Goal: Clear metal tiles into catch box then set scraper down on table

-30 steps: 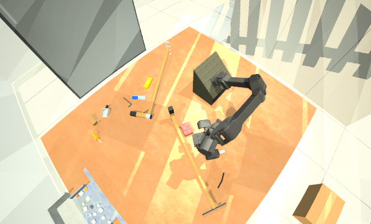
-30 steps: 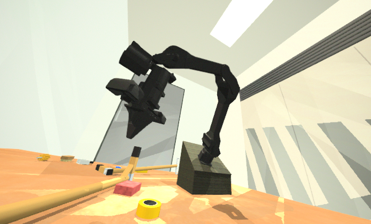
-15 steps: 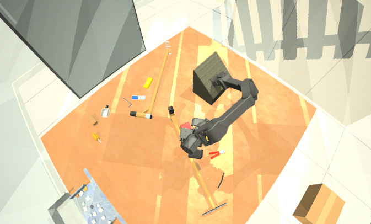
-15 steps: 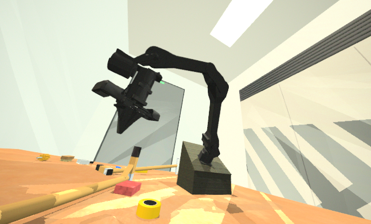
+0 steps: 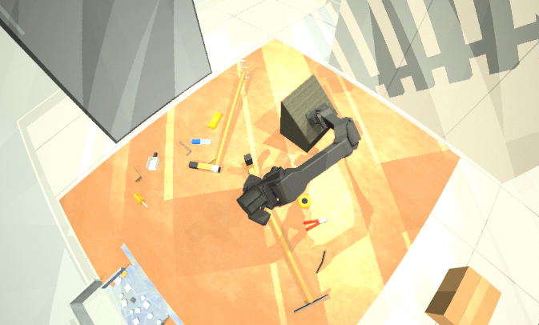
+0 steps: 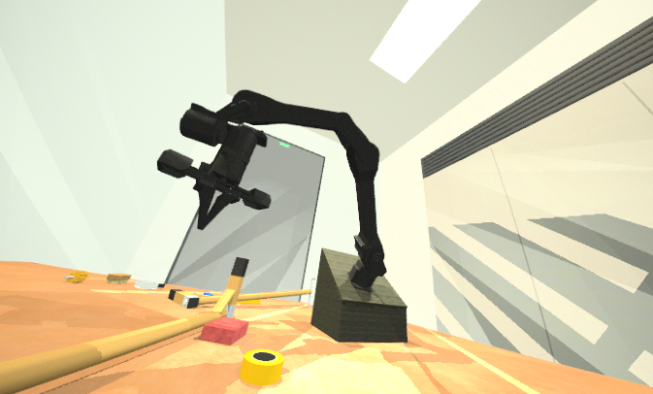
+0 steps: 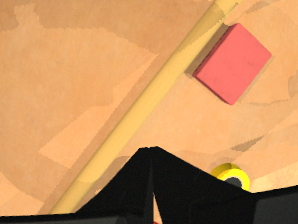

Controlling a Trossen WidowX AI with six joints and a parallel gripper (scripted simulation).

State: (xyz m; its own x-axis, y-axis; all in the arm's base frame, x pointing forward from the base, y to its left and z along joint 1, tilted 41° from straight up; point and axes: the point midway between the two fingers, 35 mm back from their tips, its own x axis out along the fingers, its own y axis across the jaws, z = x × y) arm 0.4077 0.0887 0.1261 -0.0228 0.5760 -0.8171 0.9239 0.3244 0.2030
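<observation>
Now: gripper tip 16 cm above the red block, 9 cm past it and 8 cm to the left of it. Also, from my gripper tip: red clip 16 cm to the left, 16 cm below, 12 cm behind; then long scraper 10 cm below, 8 cm to the left, 2 cm ahead; then yellow tape roll 16 cm below, 14 cm behind, 6 cm to the left.
</observation>
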